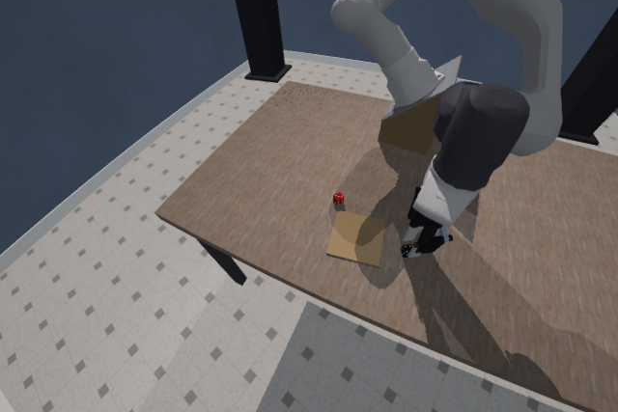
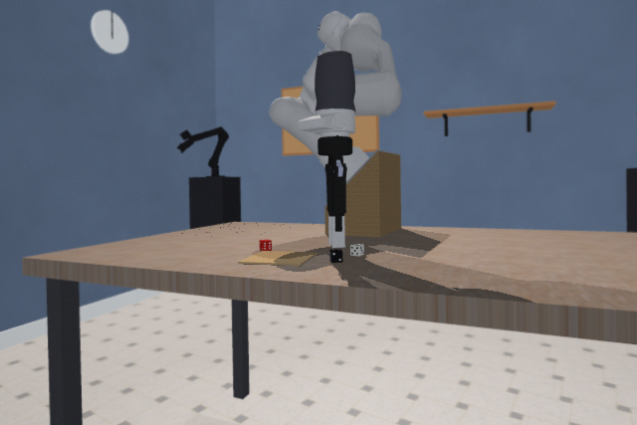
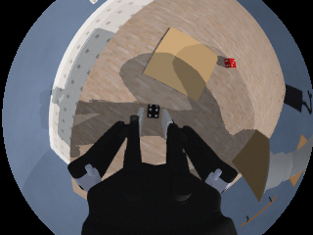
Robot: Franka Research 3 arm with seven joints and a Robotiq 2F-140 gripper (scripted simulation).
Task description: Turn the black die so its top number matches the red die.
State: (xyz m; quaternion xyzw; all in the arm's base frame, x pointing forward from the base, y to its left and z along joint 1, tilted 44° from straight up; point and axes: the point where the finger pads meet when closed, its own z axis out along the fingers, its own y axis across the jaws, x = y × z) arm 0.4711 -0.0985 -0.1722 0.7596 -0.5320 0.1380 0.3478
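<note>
Right now the black die is 50 mm below my hand. Also, from my hand: white die: 80 mm behind, 30 mm to the left, 50 mm below; red die: 110 mm behind, 220 mm to the right, 50 mm below; tan mat: 10 mm behind, 140 mm to the right, 60 mm below.
</note>
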